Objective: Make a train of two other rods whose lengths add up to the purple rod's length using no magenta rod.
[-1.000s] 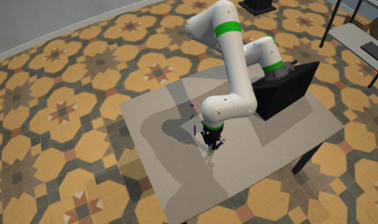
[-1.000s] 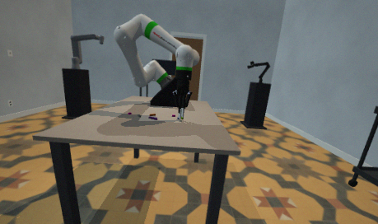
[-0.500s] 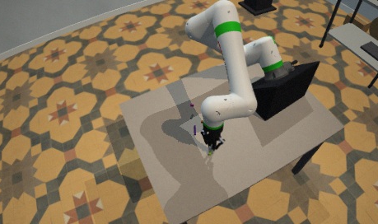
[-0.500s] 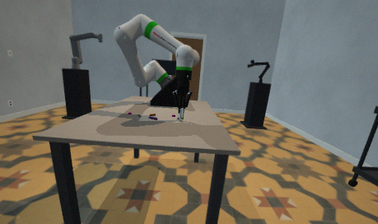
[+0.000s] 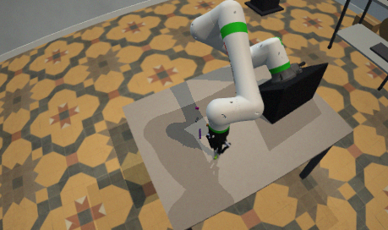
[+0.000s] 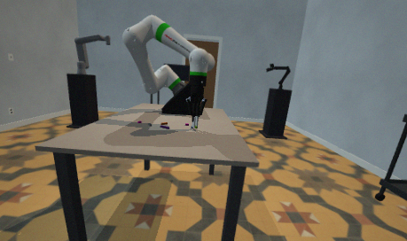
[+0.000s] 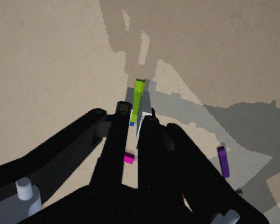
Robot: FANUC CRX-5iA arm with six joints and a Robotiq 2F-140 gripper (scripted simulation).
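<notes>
Now: the blue rod 30 mm behind my hand, 20 mm to the right of it and 40 mm below it. Also, from my hand: lime rod: 30 mm below; then orange rod: 60 mm behind, 190 mm to the right, 40 mm below; then purple rod: 10 mm ahead, 170 mm to the right, 40 mm below.
</notes>
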